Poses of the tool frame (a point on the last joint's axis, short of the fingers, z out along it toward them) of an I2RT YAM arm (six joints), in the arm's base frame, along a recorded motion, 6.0 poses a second.
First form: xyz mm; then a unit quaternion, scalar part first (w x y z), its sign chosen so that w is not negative.
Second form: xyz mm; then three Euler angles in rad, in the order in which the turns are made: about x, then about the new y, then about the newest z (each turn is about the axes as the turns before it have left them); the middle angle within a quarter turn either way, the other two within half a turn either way. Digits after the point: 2 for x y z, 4 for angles.
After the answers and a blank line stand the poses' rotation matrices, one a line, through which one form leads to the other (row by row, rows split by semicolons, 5 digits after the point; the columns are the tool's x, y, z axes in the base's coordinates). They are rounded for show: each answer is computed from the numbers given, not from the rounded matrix.
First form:
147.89 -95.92 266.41 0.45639 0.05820 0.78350 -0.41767
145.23 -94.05 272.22 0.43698 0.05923 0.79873 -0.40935
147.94 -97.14 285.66 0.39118 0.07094 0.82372 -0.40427
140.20 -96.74 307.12 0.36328 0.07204 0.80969 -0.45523
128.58 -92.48 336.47 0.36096 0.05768 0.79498 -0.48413
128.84 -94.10 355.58 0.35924 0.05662 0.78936 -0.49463
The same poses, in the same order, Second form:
147.89 -95.92 266.41 1.8908 0.7296 -2.4552
145.23 -94.05 272.22 1.9521 0.7070 -2.5043
147.94 -97.14 285.66 2.0414 0.6275 -2.5770
140.20 -96.74 307.12 1.9576 0.5500 -2.5891
128.58 -92.48 336.47 1.8928 0.5446 -2.5996
128.84 -94.10 355.58 1.8691 0.5365 -2.5977

-0.57664 0.47244 0.66655; -0.29004 0.64433 -0.70761; -0.76378 -0.60137 -0.23452
-0.61108 0.45237 0.64957; -0.26314 0.65785 -0.70569; -0.74655 -0.60216 -0.28296
-0.68389 0.43315 0.58709; -0.19941 0.66307 -0.72151; -0.70180 -0.61051 -0.36709
-0.72567 0.44741 0.52270; -0.21409 0.57515 -0.78954; -0.65388 -0.68485 -0.32158
-0.73276 0.44121 0.51807; -0.25780 0.52458 -0.81139; -0.62976 -0.72811 -0.27065
-0.73548 0.44477 0.51112; -0.26599 0.50427 -0.82156; -0.62315 -0.74020 -0.25258

